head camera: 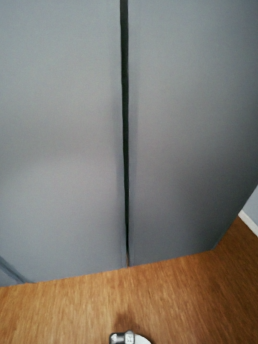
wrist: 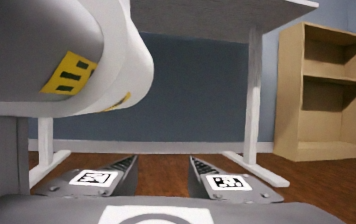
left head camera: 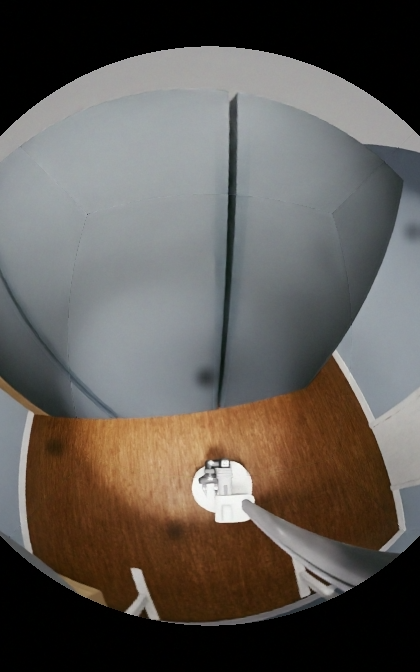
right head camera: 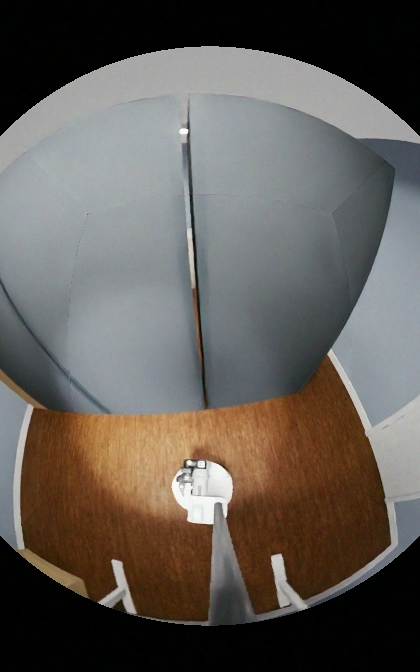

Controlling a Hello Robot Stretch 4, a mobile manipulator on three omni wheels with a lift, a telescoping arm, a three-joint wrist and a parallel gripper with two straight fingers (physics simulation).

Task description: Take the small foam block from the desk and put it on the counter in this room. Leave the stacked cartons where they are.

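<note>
My gripper is open in the wrist view, with its two fingers apart and no object between them. It is low, close to my own body. The desk has white legs; the wrist view shows it from below, beyond the fingers, and its top surface is hidden. In the head views parts of its legs show at the bottom. The small foam block, the counter and the stacked cartons do not show in these frames.
Tall grey-blue panels stand close in front, with a narrow vertical gap between them. A tan bookshelf stands right of the desk in the wrist view. A white panel is at the right wall.
</note>
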